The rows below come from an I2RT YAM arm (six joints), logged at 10 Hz.
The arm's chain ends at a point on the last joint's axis. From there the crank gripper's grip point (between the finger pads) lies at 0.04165 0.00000 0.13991 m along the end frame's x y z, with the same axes.
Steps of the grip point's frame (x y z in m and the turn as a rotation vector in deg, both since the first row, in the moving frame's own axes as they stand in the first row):
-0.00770 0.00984 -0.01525 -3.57 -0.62 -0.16
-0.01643 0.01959 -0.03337 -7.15 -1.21 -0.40
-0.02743 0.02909 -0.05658 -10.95 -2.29 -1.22
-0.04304 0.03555 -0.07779 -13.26 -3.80 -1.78
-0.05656 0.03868 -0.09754 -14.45 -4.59 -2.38
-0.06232 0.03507 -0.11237 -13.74 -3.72 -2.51
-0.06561 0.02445 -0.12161 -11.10 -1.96 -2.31
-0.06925 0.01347 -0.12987 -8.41 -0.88 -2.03
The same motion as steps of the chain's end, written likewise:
-0.00620 0.00123 -0.01542 -3.57 -0.62 -0.16
-0.01353 0.00240 -0.03315 -7.15 -1.21 -0.40
-0.02212 0.00319 -0.05566 -10.95 -2.29 -1.22
-0.03424 0.00431 -0.07664 -13.26 -3.80 -1.78
-0.04605 0.00487 -0.09618 -14.45 -4.59 -2.38
-0.05394 0.00316 -0.11097 -13.74 -3.72 -2.51
-0.06134 -0.00104 -0.12049 -11.10 -1.96 -2.31
-0.06744 -0.00560 -0.12909 -8.41 -0.88 -2.03

